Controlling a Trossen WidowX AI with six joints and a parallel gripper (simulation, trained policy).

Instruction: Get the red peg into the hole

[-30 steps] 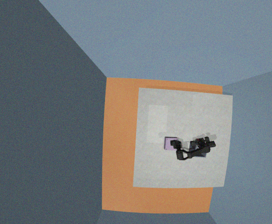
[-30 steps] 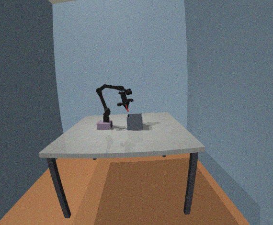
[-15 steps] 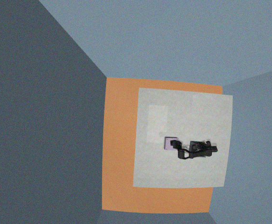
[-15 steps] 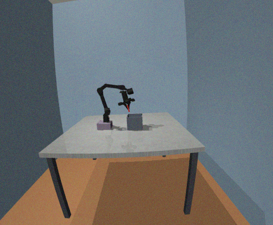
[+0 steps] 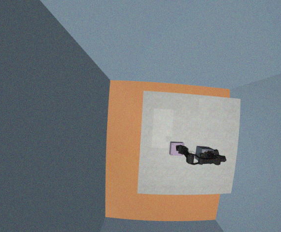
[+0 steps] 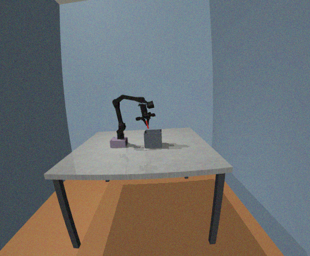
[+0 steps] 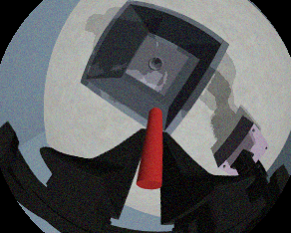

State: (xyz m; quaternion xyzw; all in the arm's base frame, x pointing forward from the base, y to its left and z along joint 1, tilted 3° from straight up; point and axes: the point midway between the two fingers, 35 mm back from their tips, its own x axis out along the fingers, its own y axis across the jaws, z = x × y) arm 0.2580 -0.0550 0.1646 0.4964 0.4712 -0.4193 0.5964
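The plate lies 14 cm below my gripper tip, 7 cm to the right of it and 4 cm ahead of it. Round my gripper tip: red peg: 1 cm above.
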